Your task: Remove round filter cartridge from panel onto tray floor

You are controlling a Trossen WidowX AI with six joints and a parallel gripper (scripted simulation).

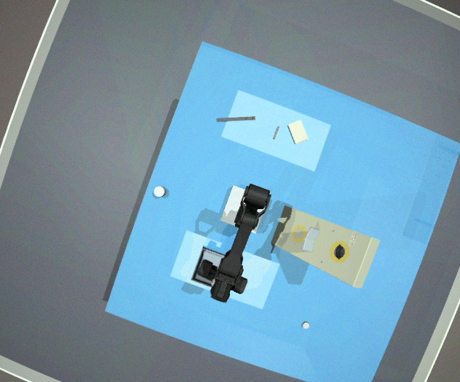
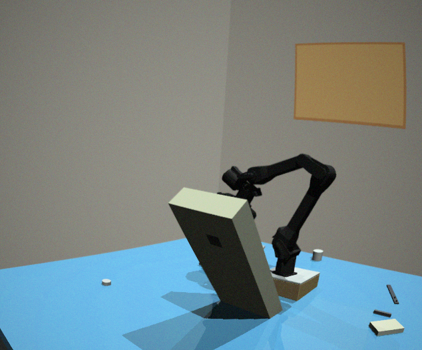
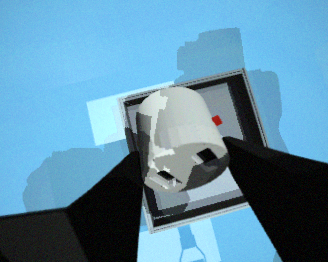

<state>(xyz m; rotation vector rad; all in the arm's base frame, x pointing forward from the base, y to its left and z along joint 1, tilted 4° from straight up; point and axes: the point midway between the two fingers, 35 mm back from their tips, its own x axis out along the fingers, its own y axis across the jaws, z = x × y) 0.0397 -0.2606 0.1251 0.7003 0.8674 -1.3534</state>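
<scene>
Now: gripper tip 130 mm above the grey square tray and 30 mm past it. From my gripper tip the other things lie so: cream block: 700 mm to the left, 140 mm below, 30 mm behind; then round grey filter cartridge: right at my gripper tip.
</scene>
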